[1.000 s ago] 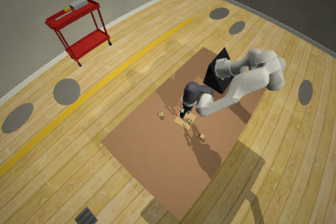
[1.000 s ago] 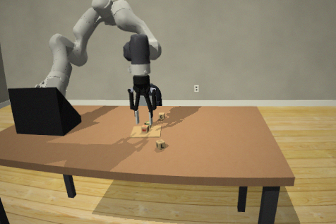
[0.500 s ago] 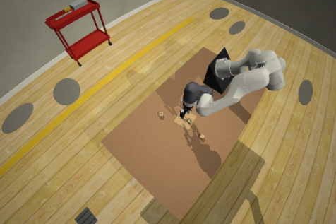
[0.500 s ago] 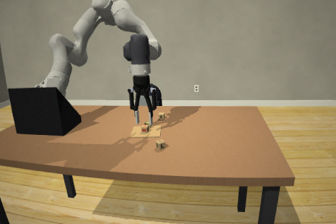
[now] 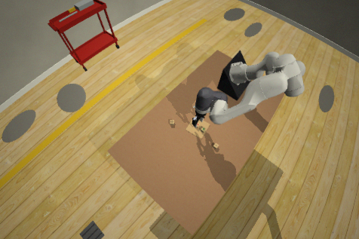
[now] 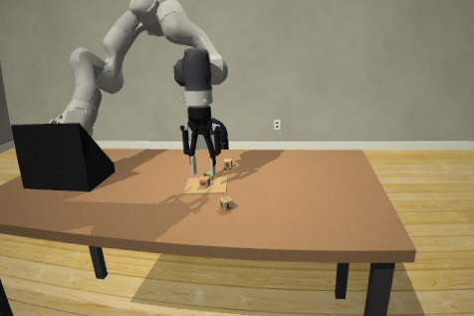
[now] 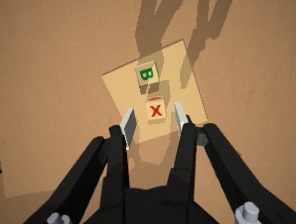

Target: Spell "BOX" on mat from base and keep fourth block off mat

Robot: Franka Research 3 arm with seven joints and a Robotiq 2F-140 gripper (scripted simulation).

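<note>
My gripper is now 7 cm above the tan mat and 1 cm to the right of it. The rest, counted from my hand: O block 14 cm to the right, 13 cm ahead, 6 cm below.
</note>
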